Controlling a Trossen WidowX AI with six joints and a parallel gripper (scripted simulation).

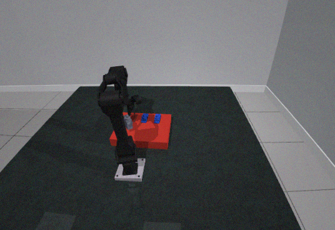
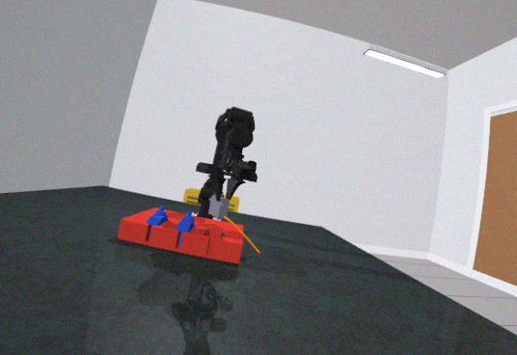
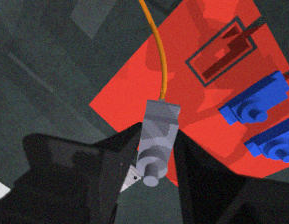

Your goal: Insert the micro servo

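My gripper tip is 100 mm above the red deck, 70 mm to the left of it and 20 mm past it.
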